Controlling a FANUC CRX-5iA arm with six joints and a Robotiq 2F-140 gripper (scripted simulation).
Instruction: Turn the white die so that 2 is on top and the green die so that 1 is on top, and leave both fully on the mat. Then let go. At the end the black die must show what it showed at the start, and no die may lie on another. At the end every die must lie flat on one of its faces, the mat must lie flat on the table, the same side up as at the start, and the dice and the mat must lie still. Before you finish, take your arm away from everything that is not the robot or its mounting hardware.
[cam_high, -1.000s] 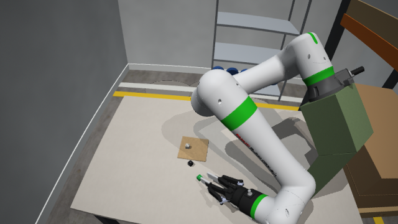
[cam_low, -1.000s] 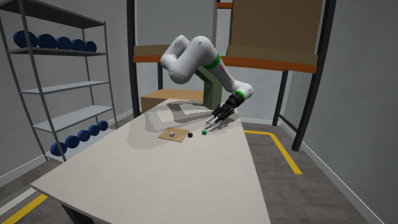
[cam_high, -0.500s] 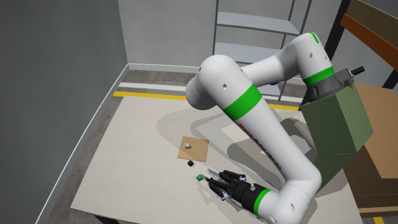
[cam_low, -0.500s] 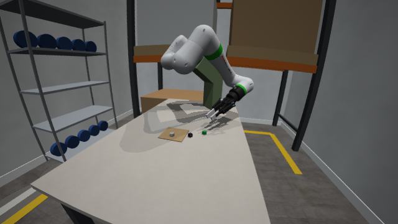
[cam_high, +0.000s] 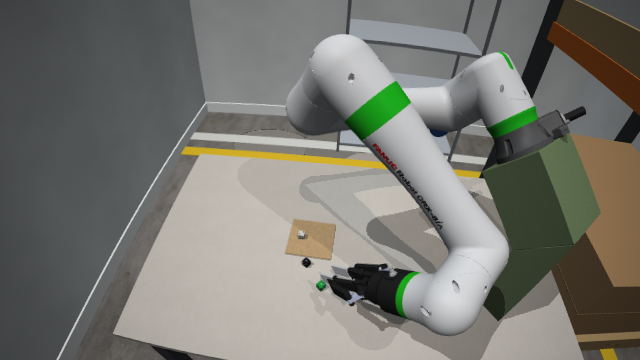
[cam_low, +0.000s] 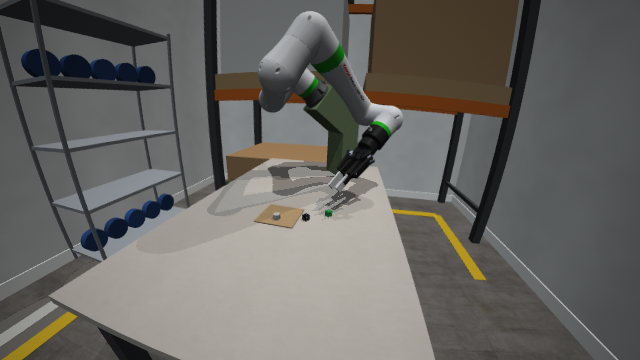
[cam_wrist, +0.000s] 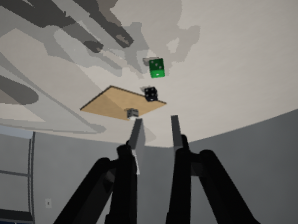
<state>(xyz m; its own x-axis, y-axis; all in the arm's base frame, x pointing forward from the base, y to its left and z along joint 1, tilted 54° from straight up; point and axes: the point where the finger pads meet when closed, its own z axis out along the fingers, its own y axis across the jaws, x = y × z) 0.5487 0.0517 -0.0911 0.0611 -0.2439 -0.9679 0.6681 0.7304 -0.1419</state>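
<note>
Now: hand 3 cm short of the green die, 3 cm to the left of it and 11 cm above it. Round my hand: mat: 5 cm ahead, 21 cm to the right, 12 cm below; black die: 7 cm ahead, 11 cm to the right, 11 cm below; white die: 8 cm ahead, 21 cm to the right, 11 cm below.
</note>
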